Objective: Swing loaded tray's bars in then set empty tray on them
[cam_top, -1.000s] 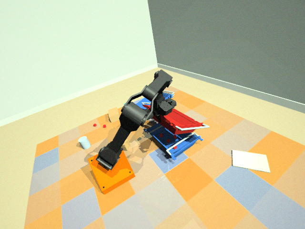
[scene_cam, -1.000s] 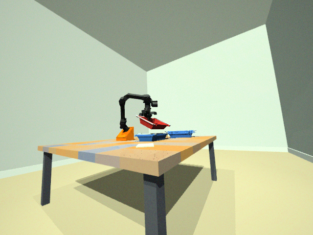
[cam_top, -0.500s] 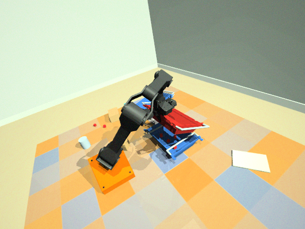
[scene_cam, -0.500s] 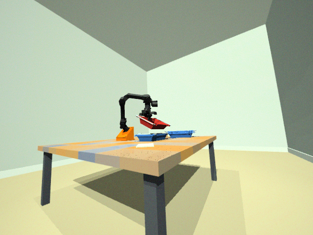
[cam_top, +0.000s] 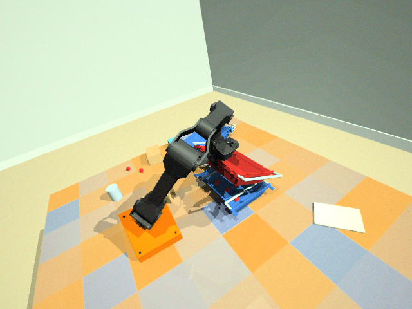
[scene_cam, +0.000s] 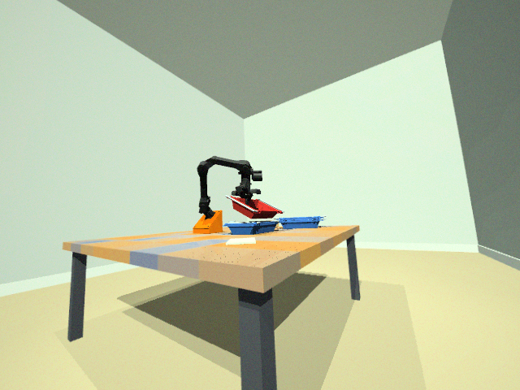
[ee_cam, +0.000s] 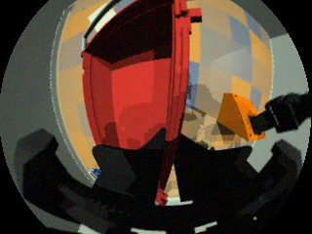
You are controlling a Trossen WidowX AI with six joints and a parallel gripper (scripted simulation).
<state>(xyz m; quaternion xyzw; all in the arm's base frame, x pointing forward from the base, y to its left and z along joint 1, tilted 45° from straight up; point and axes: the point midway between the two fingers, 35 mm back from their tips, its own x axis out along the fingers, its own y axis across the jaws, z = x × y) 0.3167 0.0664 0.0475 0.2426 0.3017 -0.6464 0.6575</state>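
The red tray lies 8 cm ahead of my gripper tip, 1 cm to the left of it and 1 cm below it. Also, from my gripper tip: pale cylinder 44 cm behind, 32 cm to the left, 12 cm below; white sheet 27 cm ahead, 34 cm to the right, 15 cm below; small open box 22 cm behind, 14 cm to the left, 14 cm below.
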